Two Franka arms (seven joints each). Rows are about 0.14 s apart.
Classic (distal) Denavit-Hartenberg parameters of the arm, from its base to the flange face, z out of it. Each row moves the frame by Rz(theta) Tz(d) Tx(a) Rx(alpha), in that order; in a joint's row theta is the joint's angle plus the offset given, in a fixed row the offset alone. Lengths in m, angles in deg.
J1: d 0.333, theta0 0, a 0, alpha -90
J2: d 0, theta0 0, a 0, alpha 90
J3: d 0.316, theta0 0, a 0.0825, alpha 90
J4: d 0, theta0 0, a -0.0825, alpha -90
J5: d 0.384, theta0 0, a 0, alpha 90
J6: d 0, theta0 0, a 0.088, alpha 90
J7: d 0.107, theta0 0, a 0, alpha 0
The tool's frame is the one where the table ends.
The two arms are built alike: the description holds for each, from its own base.
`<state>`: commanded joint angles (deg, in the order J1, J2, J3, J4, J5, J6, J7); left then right.
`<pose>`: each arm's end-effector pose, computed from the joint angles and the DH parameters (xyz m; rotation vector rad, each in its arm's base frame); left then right.
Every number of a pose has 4 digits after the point. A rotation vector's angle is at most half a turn.
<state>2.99 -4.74 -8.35 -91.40 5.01 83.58 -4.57 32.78 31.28 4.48 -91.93 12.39 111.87 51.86</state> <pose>0.5154 -0.0417 0.6480 -3.0373 0.0084 0.0696 0.5262 0.4105 0.2995 -3.0268 0.5555 0.4713</pose>
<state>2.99 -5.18 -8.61 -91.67 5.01 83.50 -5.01 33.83 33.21 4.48 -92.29 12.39 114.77 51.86</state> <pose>0.5126 -0.0442 0.6496 -3.0358 0.0032 0.0663 0.5217 0.4208 0.2775 -3.0283 0.5427 0.4571</pose>
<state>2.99 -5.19 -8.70 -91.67 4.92 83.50 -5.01 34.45 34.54 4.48 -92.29 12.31 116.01 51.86</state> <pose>0.5124 -0.0453 0.6497 -3.0371 0.0057 0.0661 0.5184 0.4266 0.2634 -3.0341 0.5336 0.4574</pose>
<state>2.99 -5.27 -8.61 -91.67 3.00 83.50 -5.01 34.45 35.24 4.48 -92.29 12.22 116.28 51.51</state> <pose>0.5117 -0.0483 0.6501 -3.0704 0.0078 0.0696 0.5182 0.4263 0.2555 -3.0397 0.5267 0.4647</pose>
